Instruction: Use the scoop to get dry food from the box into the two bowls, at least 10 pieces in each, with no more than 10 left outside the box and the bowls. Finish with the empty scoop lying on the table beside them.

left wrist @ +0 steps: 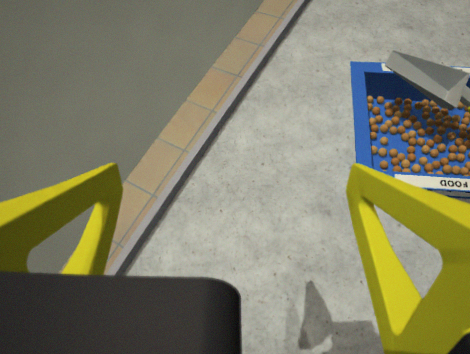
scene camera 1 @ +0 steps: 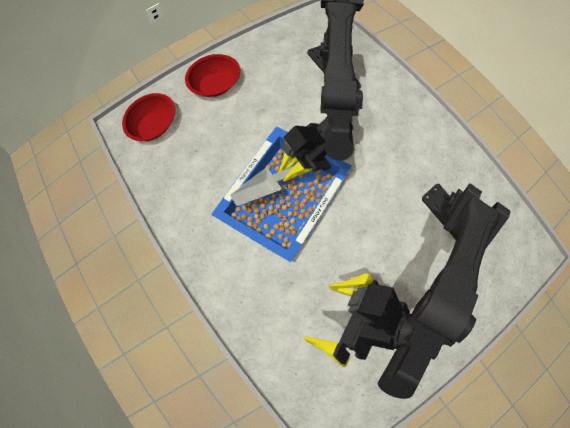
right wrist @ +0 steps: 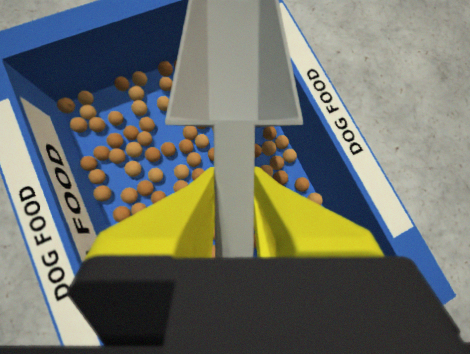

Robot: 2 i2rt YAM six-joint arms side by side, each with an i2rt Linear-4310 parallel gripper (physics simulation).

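Places are measured from the left arm's base along level axes (x ahead, y left, z up), in centimetres.
Where they show: left gripper, fingertip midpoint: (left wrist: pixel 234 176) (scene camera 1: pixel 317 312); right gripper, fingertip midpoint: (scene camera 1: pixel 282 177) (right wrist: pixel 234 177).
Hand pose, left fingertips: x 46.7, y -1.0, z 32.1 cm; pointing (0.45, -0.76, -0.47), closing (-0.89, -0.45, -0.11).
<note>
Things, the pixels of their top centre, and the offset from my left fingertips. "*": a spot on its surface instead. Level surfaces: height alone.
- grey scoop at its top centre: (right wrist: pixel 237 89) (left wrist: pixel 457 81) (scene camera 1: pixel 269 178) dx -13.5, dy -31.9, dz -20.6 cm
- blue box at its top centre: (right wrist: pixel 203 169) (left wrist: pixel 453 121) (scene camera 1: pixel 283 189) dx -15.7, dy -30.0, dz -25.7 cm
- grey table at its surface level: dz -32.1 cm
- raised edge rim at a spot on its surface: (scene camera 1: pixel 187 283) * dx +14.9, dy -27.6, dz -32.0 cm
My right gripper (scene camera 1: pixel 286 172) (right wrist: pixel 234 177) is shut on the handle of the grey scoop (scene camera 1: pixel 257 188) (left wrist: pixel 430 75) (right wrist: pixel 234 65). The scoop is above the box near its upper-left side in scene camera 1, and no pieces show in the part of it seen in the right wrist view. The blue box (scene camera 1: pixel 223 212) (left wrist: pixel 361 117) (right wrist: pixel 425 267) holds many brown food pieces. Two red bowls (scene camera 1: pixel 213 76) (scene camera 1: pixel 149 117) stand at the upper left in scene camera 1, and no pieces show in them. My left gripper (scene camera 1: pixel 317 311) (left wrist: pixel 234 176) is open and empty, above the table away from the box.
The grey table (scene camera 1: pixel 200 280) (left wrist: pixel 240 200) has a raised edge rim (scene camera 1: pixel 187 283). The bowls stand near its upper-left corner in scene camera 1. Tiled floor (scene camera 1: pixel 120 320) lies beyond the rim. The right arm (scene camera 1: pixel 342 65) reaches in from the top of scene camera 1.
</note>
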